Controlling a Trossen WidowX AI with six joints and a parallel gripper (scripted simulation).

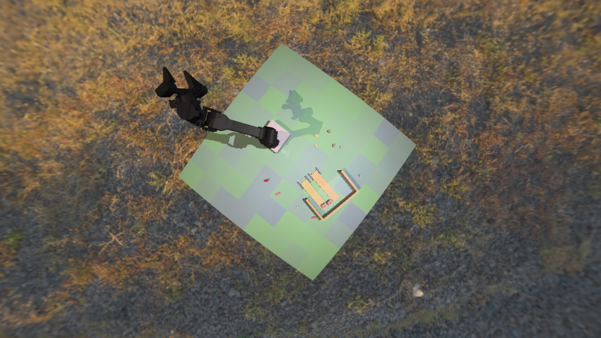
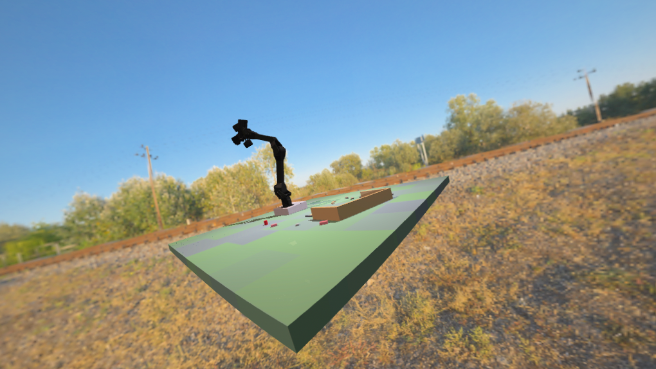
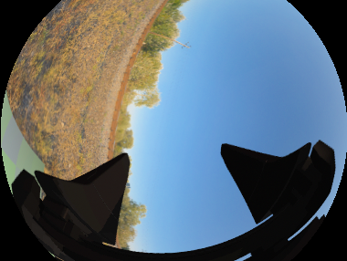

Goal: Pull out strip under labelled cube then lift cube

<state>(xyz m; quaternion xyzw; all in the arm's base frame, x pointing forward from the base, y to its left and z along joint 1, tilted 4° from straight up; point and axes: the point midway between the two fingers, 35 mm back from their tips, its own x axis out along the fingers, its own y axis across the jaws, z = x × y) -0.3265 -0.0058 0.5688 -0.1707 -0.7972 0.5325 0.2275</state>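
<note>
Right now the speckled strip is 80 cm ahead of my gripper tip, 2 cm to the right of it and 64 cm below it.
</note>
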